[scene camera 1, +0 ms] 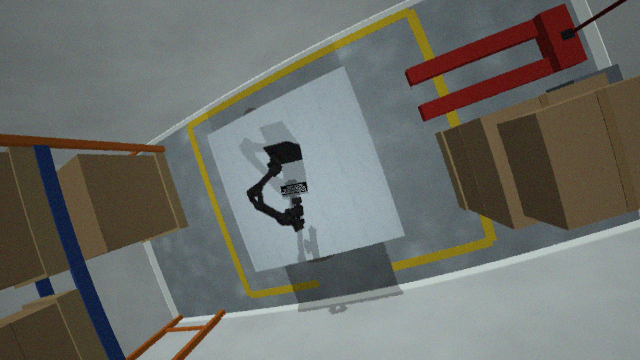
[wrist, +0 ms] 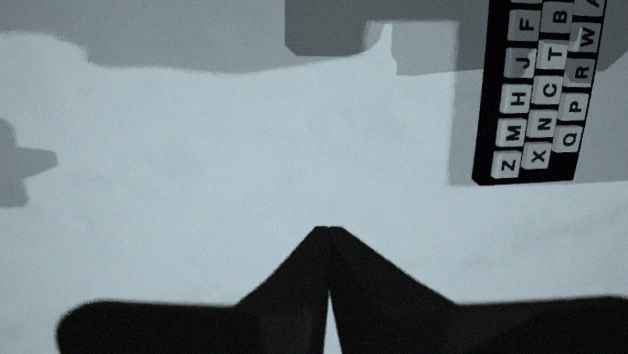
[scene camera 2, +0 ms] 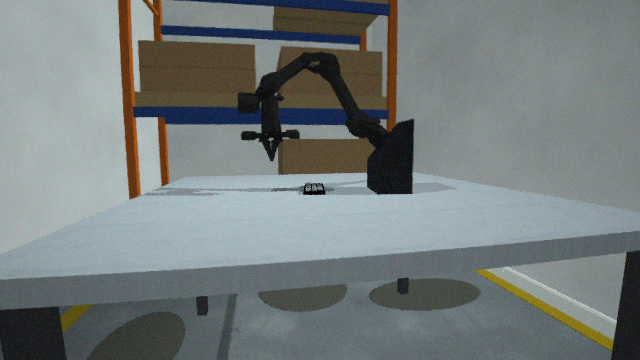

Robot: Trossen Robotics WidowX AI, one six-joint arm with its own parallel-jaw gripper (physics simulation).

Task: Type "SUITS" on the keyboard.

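Seen in the pictures: gripper, fingertip midpoint: (scene camera 1: 302,207) (wrist: 327,239) (scene camera 2: 271,161); arm's base at its link origin: (scene camera 1: 275,155) (scene camera 2: 384,141).
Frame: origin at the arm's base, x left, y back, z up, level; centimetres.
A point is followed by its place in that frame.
The keyboard (scene camera 1: 294,188) {x -2.0, y -26.1, z -16.1 cm} (scene camera 2: 314,188) {x 4.5, y -27.3, z -15.9 cm} (wrist: 549,91) {x 1.7, y -27.0, z -15.9 cm} is a small black slab with pale letter keys, flat on the table. In the wrist view part of it shows at the upper right, turned sideways, with Z, M, H, J, F, X, N, C, T, B, Q, P, R and W readable and A cut off at the top edge. The keys S, U, I do not show there. My gripper (scene camera 2: 271,159) {x 2.3, y -41.3, z -6.6 cm} (wrist: 327,239) {x 2.3, y -41.3, z -6.6 cm} is shut and empty, pointing down above the table, clear of the keyboard. In the wrist view its tips are left of and below the keyboard's end.
The pale table (scene camera 1: 350,175) {x 41.8, y -31.8, z -17.5 cm} (scene camera 2: 320,230) {x 49.7, y -35.0, z -17.5 cm} carries the black arm base (scene camera 1: 285,152) {x 7.8, y -1.1, z 0.2 cm} (scene camera 2: 395,165) {x 13.2, y -2.0, z -8.0 cm} near the keyboard. Arm shadows fall across the table and some keys. A shelf rack with boxes stands behind; red forks (scene camera 1: 480,45) and large boxes (scene camera 1: 575,155) are beyond the table.
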